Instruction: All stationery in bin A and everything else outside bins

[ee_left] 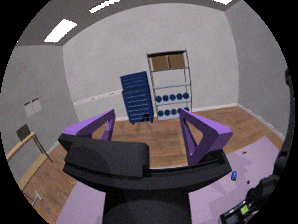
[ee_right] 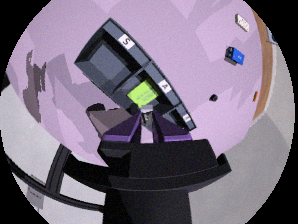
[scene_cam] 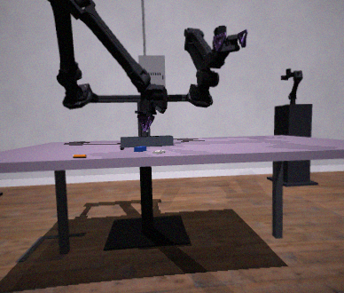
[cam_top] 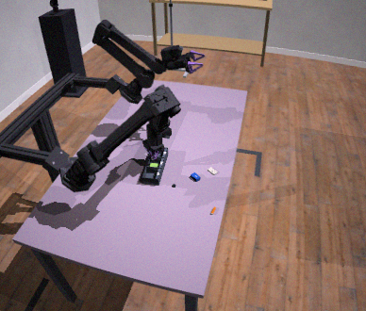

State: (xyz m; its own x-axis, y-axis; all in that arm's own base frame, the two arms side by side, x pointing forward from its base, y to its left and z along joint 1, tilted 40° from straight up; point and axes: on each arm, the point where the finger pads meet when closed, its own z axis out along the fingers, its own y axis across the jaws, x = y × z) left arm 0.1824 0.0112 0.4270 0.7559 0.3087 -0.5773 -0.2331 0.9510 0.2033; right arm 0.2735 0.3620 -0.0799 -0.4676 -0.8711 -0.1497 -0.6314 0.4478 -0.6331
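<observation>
My right gripper is now 6 cm above the dark bin and 1 cm short of it. The rest, counted from my right hand: black item: 13 cm ahead, 11 cm to the right, 7 cm below; green item: 7 cm below; blue item: 22 cm ahead, 7 cm below, 3 cm to the right.
</observation>
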